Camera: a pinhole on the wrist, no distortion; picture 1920 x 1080 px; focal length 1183.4 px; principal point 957.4 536.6 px. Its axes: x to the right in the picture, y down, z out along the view. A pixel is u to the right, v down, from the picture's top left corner.
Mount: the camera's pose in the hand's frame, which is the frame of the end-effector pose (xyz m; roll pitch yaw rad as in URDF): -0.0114 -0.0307 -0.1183 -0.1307 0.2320 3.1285
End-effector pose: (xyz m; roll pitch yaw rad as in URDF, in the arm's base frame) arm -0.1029 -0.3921 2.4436 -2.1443 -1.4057 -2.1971
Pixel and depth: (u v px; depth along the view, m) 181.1 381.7 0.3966
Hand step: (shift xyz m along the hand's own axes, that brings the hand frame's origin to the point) 0.1498 -0.0330 0.3308
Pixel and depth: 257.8 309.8 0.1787
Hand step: 0.0498 -0.0208 0.0828
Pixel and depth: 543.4 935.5 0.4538
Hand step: 0.0415 -0.2422 0.3367
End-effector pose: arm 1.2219 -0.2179 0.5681 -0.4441 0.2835 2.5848
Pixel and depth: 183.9 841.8 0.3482
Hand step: 0.1316 -0.1670 0.2586
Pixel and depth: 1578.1 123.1 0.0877
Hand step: -0.0768 -0.0109 -0.0404
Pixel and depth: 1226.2 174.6 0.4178
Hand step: -0.2019 0.0441 0.2792
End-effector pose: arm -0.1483 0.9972 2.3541 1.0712 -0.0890 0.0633
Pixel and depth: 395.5 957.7 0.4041
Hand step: 0.0850 -0.2272 0.2975
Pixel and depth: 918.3 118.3 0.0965
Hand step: -0.0310 -0.0092 -0.0201
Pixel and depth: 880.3 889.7 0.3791
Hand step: -0.0725 -0.1915 0.2388
